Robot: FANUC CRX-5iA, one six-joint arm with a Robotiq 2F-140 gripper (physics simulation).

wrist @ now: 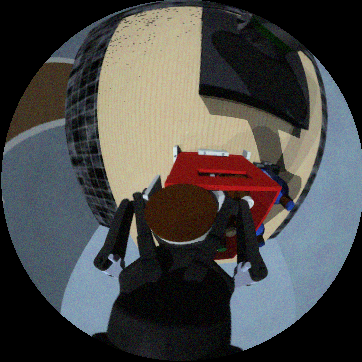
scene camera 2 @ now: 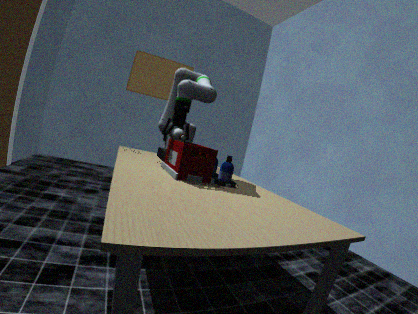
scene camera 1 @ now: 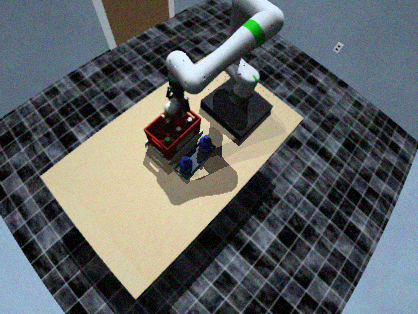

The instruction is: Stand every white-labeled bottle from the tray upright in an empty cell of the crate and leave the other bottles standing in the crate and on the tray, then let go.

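Seen in the pictures: gripper, between the fingertips: (scene camera 1: 177, 111); arm's base, origin of its link: (scene camera 1: 239, 97).
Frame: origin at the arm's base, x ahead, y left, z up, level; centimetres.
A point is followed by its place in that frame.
Observation:
A white-labeled bottle (scene camera 1: 173, 108) @[x 44.2, y -19.6, z 16.7 cm] (scene camera 2: 177, 133) @[x 46.6, y -24.4, z 15.1 cm] (wrist: 181, 212) @[x 35.6, y -21.6, z 16.0 cm] is held over the red crate (scene camera 1: 186, 136) @[x 49.1, y -6.4, z 6.6 cm] (scene camera 2: 197, 161) @[x 63.0, y -17.3, z 4.0 cm] (wrist: 187, 170) @[x 35.4, y -21.4, z 6.8 cm]. It is strongly tilted, its round brown base facing the wrist camera; its neck is hidden. My gripper (scene camera 1: 175, 103) @[x 38.2, y -22.1, z 5.4 cm] (scene camera 2: 178, 132) (wrist: 184, 181) @[x 38.2, y -22.1, z 5.4 cm] is shut on it, above the crate's far part. Bottles with a white cap (scene camera 1: 190, 119) @[x 40.4, y -10.5, z 9.9 cm] (wrist: 247, 201) @[x 39.9, y -11.0, z 10.0 cm] and a green cap (scene camera 1: 167, 139) @[x 58.5, y -12.2, z 10.0 cm] (wrist: 221, 249) @[x 58.2, y -12.3, z 10.1 cm] stand in the crate. One blue bottle (scene camera 1: 186, 165) @[x 62.5, y 4.5, z 5.7 cm] (scene camera 2: 226, 172) @[x 63.9, y 0.7, z 0.9 cm] (wrist: 260, 235) @[x 59.4, y 2.9, z 6.8 cm] and another blue bottle (scene camera 1: 205, 143) @[x 45.4, y 4.5, z 5.7 cm] (wrist: 281, 192) @[x 41.8, y 2.1, z 5.9 cm] stand on the dark tray (scene camera 1: 195, 160) @[x 53.5, y 4.1, z -5.7 cm] beside the crate.
The arm's black base (scene camera 1: 235, 115) @[x 13.7, y 6.1, z -0.3 cm] (wrist: 250, 80) @[x 17.2, y -7.3, z 0.6 cm] stands on the wooden table (scene camera 1: 115, 200) @[x 100.9, y -16.5, z -6.2 cm] (scene camera 2: 200, 215) @[x 105.4, y -35.1, z -6.2 cm] (wrist: 145, 110) @[x 22.8, y -32.3, z -6.2 cm], behind the crate and tray. White brackets (wrist: 213, 152) @[x 35.0, y -15.0, z -3.2 cm] sit along the crate's foot. The held bottle and fingers hide part of the crate's inside.

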